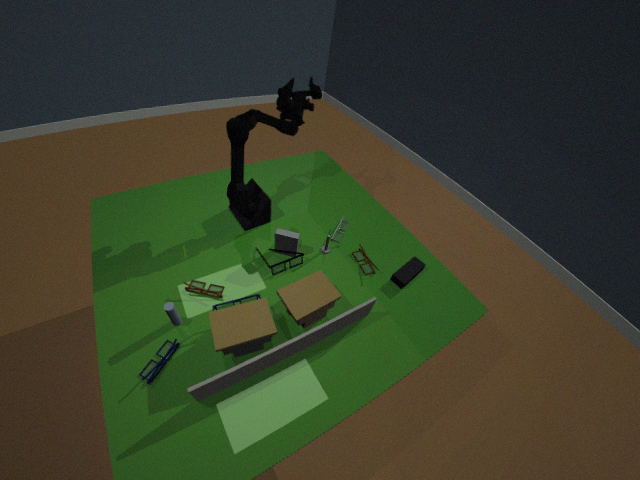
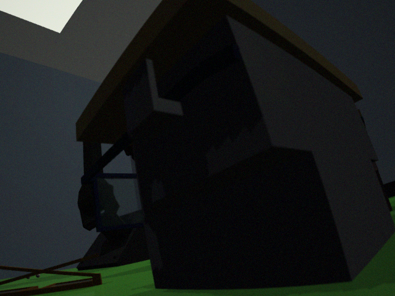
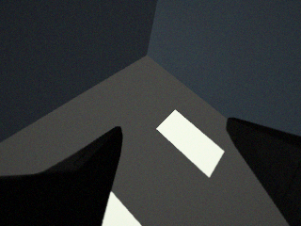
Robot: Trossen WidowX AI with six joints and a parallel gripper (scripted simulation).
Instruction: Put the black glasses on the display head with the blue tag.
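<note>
The grey box is 51 cm ahead of my gripper tip, 28 cm to the right of it and 45 cm below it. The rest, counted from my gripper tip: black box (81 cm ahead, 13 cm to the left, 49 cm below); then display head (76 cm ahead, 54 cm to the right, 45 cm below).
</note>
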